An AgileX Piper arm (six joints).
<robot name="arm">
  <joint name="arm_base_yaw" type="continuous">
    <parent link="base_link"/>
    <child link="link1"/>
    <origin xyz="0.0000 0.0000 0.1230" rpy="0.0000 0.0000 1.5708"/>
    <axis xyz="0 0 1"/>
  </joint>
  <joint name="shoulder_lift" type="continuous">
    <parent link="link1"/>
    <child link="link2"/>
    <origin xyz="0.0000 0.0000 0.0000" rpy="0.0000 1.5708 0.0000"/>
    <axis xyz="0 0 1"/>
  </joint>
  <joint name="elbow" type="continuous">
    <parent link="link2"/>
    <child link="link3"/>
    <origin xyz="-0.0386 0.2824 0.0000" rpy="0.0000 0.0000 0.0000"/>
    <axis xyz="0 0 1"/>
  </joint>
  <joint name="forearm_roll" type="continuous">
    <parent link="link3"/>
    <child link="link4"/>
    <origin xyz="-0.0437 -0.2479 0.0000" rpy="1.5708 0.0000 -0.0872"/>
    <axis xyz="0 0 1"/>
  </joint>
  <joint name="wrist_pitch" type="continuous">
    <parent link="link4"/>
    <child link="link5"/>
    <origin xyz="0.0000 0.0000 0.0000" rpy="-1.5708 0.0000 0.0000"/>
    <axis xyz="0 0 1"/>
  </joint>
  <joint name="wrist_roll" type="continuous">
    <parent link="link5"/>
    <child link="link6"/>
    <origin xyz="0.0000 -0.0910 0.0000" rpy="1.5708 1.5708 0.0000"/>
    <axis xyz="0 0 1"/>
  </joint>
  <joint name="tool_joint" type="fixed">
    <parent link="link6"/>
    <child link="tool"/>
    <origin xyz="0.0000 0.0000 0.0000" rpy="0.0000 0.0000 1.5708"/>
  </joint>
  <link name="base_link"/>
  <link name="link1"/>
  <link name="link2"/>
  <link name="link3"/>
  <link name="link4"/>
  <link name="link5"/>
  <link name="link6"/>
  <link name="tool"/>
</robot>
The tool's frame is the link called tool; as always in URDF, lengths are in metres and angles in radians. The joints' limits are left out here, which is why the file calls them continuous.
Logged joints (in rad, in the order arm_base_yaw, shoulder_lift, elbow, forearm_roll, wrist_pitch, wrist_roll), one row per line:
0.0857, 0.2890, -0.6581, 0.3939, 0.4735, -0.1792
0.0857, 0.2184, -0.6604, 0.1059, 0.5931, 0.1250
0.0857, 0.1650, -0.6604, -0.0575, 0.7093, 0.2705
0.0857, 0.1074, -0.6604, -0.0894, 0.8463, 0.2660
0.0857, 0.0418, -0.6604, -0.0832, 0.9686, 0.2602
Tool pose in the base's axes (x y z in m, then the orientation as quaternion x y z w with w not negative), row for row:
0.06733, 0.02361, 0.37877, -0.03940, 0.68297, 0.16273, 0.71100
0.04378, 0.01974, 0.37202, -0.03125, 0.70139, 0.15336, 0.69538
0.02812, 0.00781, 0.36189, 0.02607, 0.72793, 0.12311, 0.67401
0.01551, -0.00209, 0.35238, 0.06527, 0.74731, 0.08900, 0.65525
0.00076, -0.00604, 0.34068, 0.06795, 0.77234, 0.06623, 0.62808
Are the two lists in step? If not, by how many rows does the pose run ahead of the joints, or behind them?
The pose runs 1 row behind the joints: the pose in row i belongs to the joints in row i - 1.
